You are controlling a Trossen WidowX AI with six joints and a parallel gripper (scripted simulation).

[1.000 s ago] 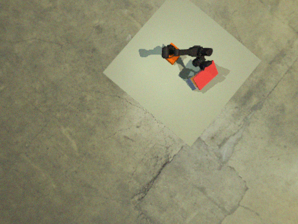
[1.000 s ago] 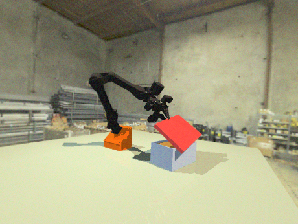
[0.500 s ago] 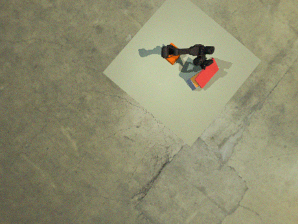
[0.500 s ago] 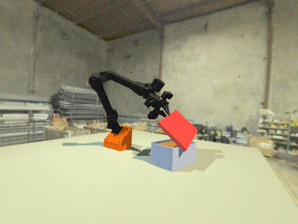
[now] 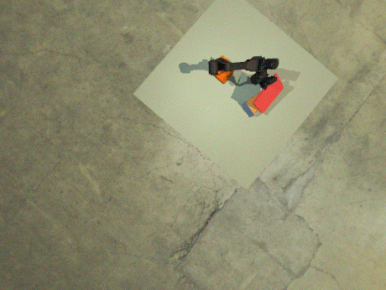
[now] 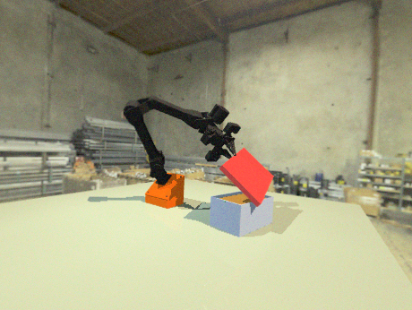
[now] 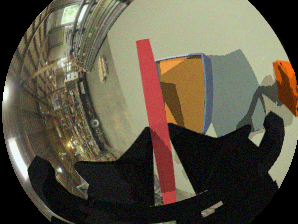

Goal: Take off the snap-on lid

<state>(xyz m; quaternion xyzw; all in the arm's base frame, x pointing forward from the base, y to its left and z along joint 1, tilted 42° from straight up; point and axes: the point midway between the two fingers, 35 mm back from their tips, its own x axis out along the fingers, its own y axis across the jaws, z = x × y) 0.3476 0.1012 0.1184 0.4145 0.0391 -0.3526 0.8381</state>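
The red lid is 6 cm ahead of my gripper tip, 5 cm below it and 2 cm to the left of it. The rest, counted from my gripper tip: storage box 19 cm below, 5 cm ahead, 1 cm to the right.
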